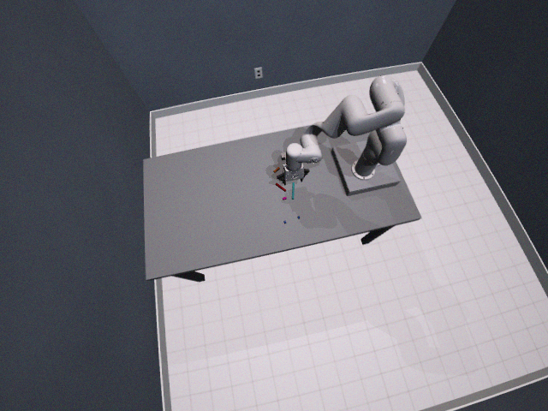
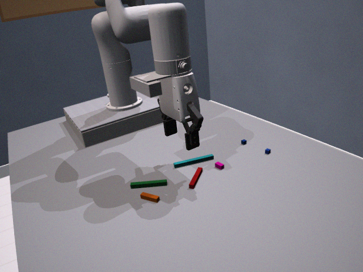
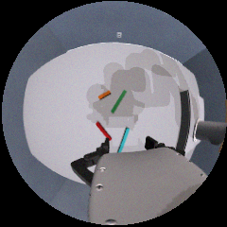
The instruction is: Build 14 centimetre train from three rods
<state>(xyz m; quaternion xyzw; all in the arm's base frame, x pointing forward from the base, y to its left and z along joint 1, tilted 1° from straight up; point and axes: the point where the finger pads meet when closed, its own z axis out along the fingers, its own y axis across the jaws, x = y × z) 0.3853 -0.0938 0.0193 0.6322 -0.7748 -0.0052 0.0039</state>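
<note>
My hand is 7 cm short of the magenta rod, 5 cm to the right of it and 7 cm above it. Also, from my hand: green rod: 11 cm to the right, 7 cm below; then red rod: 6 cm ahead, 2 cm to the right, 7 cm below; then turquoise rod: 1 cm ahead, 3 cm to the left, 7 cm below.
</note>
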